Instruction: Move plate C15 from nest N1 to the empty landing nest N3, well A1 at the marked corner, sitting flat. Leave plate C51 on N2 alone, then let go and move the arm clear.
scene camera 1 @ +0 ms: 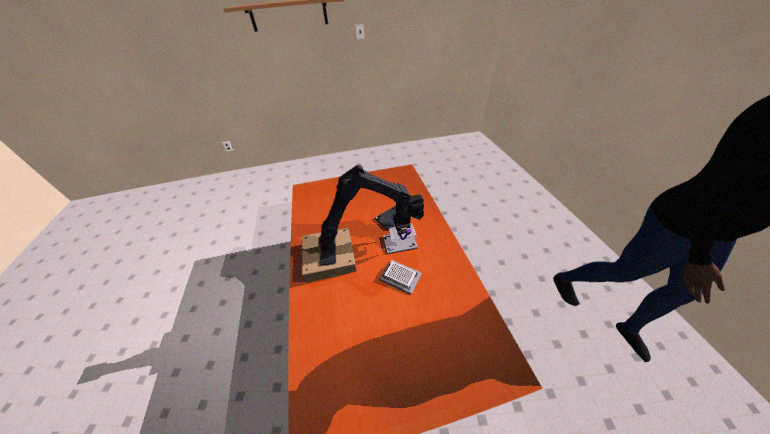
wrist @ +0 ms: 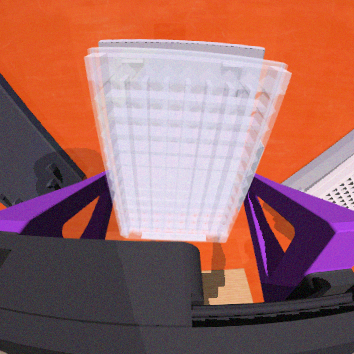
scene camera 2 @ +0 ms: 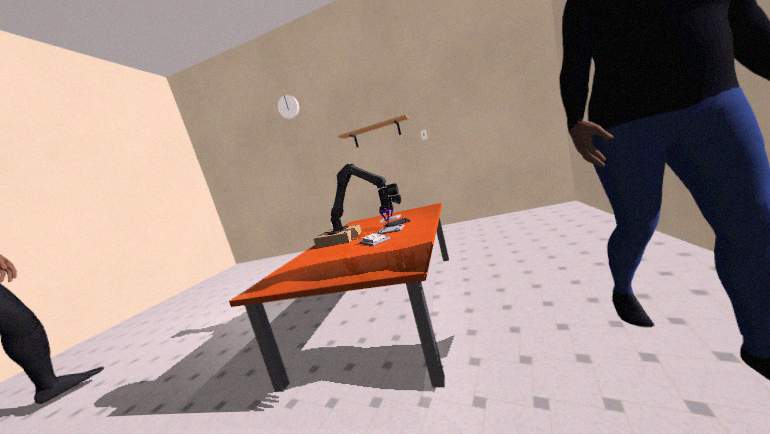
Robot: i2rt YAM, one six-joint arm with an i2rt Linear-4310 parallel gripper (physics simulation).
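Observation:
My gripper point(scene camera 1: 404, 235) point(scene camera 2: 387, 216) point(wrist: 178, 177) is shut on a clear plate, C15 point(scene camera 1: 395, 232) point(wrist: 172, 145), gripping its two sides with the purple fingers. The plate is over the light grey nest N3 point(scene camera 1: 400, 246) point(scene camera 2: 392, 229) point(wrist: 182, 46), whose far edge shows past the plate in the wrist view. The exact gap and the marked corner cannot be made out. White plate C51 point(scene camera 1: 400, 274) point(scene camera 2: 373, 237) point(wrist: 344, 196) sits on grey nest N2 point(scene camera 1: 411, 288) point(wrist: 322, 161). Dark nest N1 point(scene camera 1: 385, 218) point(scene camera 2: 399, 221) point(wrist: 30, 135) holds no plate.
The arm stands on a wooden base block point(scene camera 1: 335, 266) point(scene camera 2: 330, 237) on the orange table point(scene camera 1: 334, 318) point(scene camera 2: 301, 279). A person in black and blue point(scene camera 1: 652, 237) point(scene camera 2: 679, 129) is at the right, beyond the table. Part of another person point(scene camera 2: 24, 334) shows at the left of scene camera 2.

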